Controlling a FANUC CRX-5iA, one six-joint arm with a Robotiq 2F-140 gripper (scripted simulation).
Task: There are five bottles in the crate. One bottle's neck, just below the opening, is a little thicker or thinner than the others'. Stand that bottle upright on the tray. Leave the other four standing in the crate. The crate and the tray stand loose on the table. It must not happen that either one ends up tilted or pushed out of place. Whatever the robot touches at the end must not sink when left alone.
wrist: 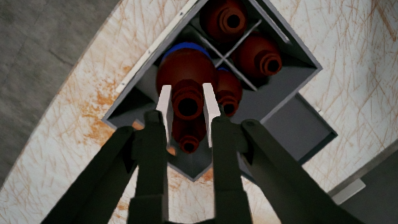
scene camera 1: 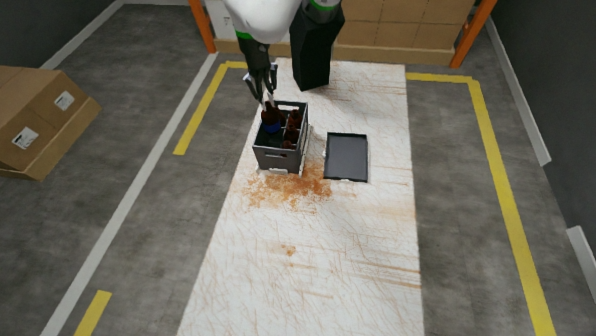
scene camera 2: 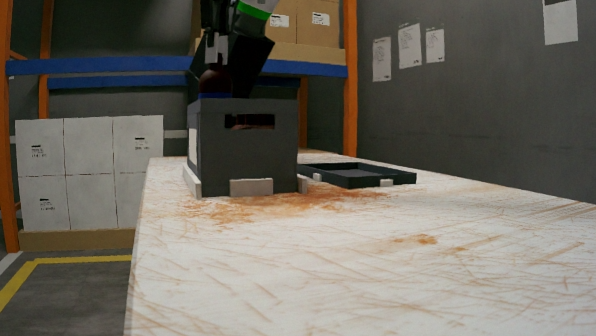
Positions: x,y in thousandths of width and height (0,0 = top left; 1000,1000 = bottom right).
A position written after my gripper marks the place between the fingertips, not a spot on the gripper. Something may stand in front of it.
Note:
In view: my gripper (scene camera 1: 451,320), a dark tray (scene camera 2: 588,522), a grey crate (scene camera 2: 368,460), a bottle (wrist: 474,596), a bottle (wrist: 647,239) and a bottle (scene camera 2: 360,249).
The dark tray also shows in the wrist view (wrist: 745,569) and in scene camera 1 (scene camera 1: 581,466). The grey crate also shows in scene camera 1 (scene camera 1: 449,442). My gripper shows as well in the wrist view (wrist: 471,435).

